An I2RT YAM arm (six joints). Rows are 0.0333 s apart.
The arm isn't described. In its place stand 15 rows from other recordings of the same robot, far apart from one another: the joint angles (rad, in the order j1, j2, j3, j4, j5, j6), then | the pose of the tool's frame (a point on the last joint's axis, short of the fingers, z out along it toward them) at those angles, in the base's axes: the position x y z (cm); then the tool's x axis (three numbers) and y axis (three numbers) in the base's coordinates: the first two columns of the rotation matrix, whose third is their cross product.
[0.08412, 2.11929, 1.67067, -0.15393, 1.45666, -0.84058] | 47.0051, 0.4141, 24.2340, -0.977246, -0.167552, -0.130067, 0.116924, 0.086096, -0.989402
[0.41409, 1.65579, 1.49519, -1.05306, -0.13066, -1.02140] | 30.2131, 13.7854, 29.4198, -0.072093, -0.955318, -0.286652, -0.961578, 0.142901, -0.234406
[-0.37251, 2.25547, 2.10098, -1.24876, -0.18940, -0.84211] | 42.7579, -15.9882, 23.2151, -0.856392, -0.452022, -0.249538, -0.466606, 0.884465, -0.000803
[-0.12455, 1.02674, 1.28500, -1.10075, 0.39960, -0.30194] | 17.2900, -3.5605, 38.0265, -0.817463, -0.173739, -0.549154, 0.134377, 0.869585, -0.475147
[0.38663, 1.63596, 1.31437, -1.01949, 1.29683, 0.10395] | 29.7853, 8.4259, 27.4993, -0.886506, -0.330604, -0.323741, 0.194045, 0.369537, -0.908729
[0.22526, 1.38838, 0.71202, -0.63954, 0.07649, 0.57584] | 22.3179, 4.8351, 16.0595, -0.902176, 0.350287, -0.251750, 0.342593, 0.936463, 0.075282
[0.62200, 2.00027, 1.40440, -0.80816, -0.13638, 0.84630] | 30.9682, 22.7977, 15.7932, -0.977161, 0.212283, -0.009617, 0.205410, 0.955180, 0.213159
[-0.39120, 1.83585, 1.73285, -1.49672, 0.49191, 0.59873] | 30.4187, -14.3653, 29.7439, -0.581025, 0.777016, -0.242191, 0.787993, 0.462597, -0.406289
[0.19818, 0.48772, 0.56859, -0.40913, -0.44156, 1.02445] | 12.1173, 3.9851, 28.2577, -0.655196, 0.656325, -0.374106, -0.028479, 0.473394, 0.880390
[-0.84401, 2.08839, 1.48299, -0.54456, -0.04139, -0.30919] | 28.7481, -32.1105, 15.2821, -0.801520, 0.443903, -0.400644, 0.516018, 0.852011, -0.088332
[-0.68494, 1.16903, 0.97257, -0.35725, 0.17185, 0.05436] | 19.8700, -17.0171, 31.0145, -0.366657, 0.368632, -0.854209, 0.756995, 0.651966, -0.043575
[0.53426, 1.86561, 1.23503, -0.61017, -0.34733, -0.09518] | 30.7792, 19.6187, 16.8444, -0.755983, -0.551111, -0.353223, -0.648521, 0.703889, 0.289759
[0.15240, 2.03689, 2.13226, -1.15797, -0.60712, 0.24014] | 41.9017, 8.4906, 34.2207, -0.933634, 0.054228, -0.354099, -0.182248, 0.779090, 0.599837
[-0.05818, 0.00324, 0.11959, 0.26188, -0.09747, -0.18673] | 9.4116, -0.2011, 24.2802, 0.368260, -0.206528, -0.906493, 0.036589, 0.977479, -0.207837
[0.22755, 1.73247, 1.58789, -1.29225, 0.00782, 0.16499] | 31.9825, 7.3773, 28.9517, -0.989265, -0.060492, -0.133025, -0.062942, 0.997915, 0.014293
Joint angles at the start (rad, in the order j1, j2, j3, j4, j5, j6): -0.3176 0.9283 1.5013 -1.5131 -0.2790 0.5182
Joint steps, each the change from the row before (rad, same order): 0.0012 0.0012 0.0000 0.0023 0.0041 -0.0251; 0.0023 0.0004 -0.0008 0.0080 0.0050 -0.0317; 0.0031 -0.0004 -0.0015 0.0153 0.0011 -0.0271; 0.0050 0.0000 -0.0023 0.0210 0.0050 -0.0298; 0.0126 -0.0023 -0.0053 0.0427 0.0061 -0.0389; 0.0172 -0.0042 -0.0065 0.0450 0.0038 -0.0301; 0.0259 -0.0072 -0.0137 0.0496 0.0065 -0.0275; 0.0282 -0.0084 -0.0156 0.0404 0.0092 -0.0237; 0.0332 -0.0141 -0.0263 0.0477 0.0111 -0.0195; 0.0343 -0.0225 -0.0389 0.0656 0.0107 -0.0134; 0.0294 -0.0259 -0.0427 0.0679 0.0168 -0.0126; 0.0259 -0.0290 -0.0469 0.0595 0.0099 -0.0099; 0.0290 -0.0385 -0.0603 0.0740 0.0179 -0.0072
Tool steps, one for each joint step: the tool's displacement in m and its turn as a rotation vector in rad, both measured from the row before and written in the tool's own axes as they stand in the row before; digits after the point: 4 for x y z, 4 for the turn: -0.0005 0.0001 0.0003 0.0026 -0.0023 -0.0263; -0.0008 0.0004 0.0003 0.0004 -0.0070 -0.0353; -0.0012 0.0008 0.0003 -0.0063 -0.0114 -0.0333; -0.0018 0.0010 0.0006 -0.0052 -0.0163 -0.0385; -0.0030 0.0023 0.0009 -0.0153 -0.0325 -0.0585; -0.0026 0.0027 0.0008 -0.0203 -0.0331 -0.0533; -0.0018 0.0031 0.0019 -0.0228 -0.0316 -0.0561; -0.0004 0.0028 0.0020 -0.0189 -0.0231 -0.0505; 0.0010 0.0027 0.0030 -0.0213 -0.0246 -0.0491; 0.0019 0.0026 0.0035 -0.0265 -0.0377 -0.0453; 0.0025 0.0018 0.0032 -0.0180 -0.0433 -0.0401; 0.0045 0.0012 0.0030 -0.0202 -0.0343 -0.0320; 0.0063 0.0009 0.0032 -0.0177 -0.0459 -0.0312
